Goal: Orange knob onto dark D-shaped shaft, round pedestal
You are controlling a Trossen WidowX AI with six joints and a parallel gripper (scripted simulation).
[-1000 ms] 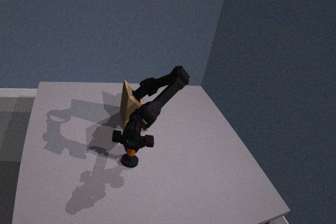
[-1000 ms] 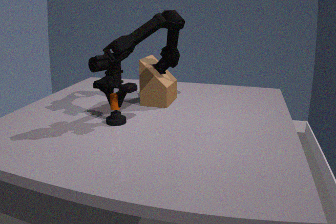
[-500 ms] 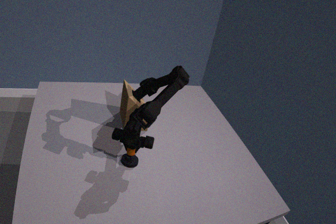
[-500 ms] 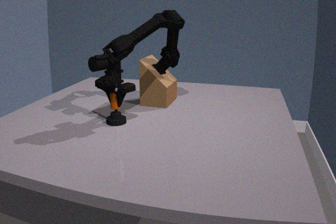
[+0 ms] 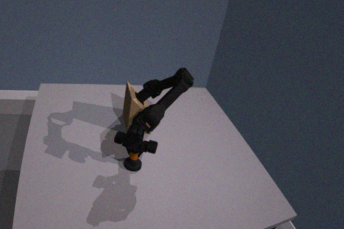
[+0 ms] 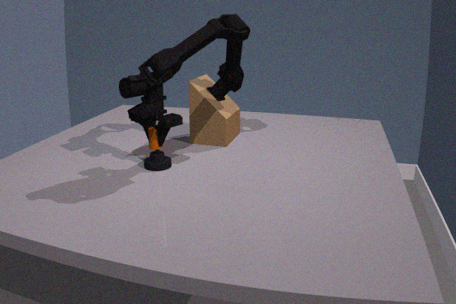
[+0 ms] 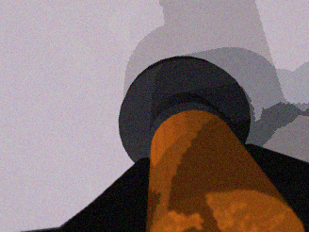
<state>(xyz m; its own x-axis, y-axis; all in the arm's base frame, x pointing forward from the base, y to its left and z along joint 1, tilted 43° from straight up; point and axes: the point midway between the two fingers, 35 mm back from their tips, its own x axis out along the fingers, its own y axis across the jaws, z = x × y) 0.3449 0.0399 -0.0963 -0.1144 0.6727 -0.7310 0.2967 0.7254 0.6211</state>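
Now: the dark round pedestal 4 cm below my gripper tip. The rest, counted from my gripper tip: orange knob (2 cm above).
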